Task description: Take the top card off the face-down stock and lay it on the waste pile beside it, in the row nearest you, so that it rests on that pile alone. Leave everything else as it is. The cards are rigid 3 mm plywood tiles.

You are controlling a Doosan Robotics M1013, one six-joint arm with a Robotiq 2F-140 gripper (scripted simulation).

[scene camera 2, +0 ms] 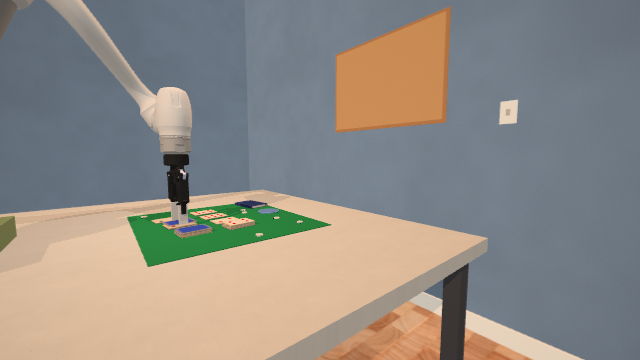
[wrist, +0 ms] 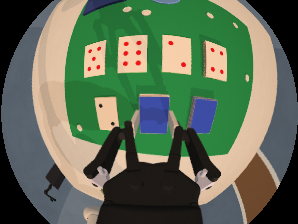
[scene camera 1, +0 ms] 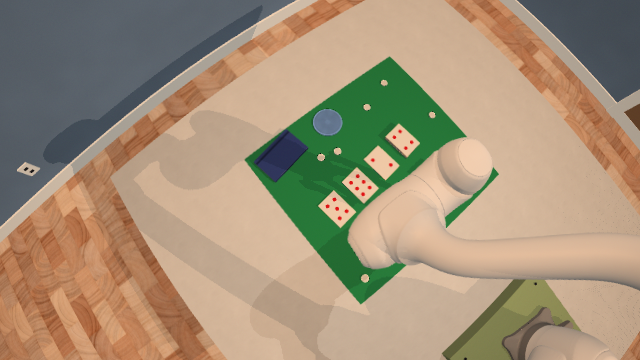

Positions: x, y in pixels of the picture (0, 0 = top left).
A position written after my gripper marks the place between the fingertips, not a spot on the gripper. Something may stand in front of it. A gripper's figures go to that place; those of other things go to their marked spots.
Labels:
My gripper (scene camera 2: 179, 222) is 103 cm from the lens. A green mat (scene camera 2: 158, 245) is 85 cm from the lens.

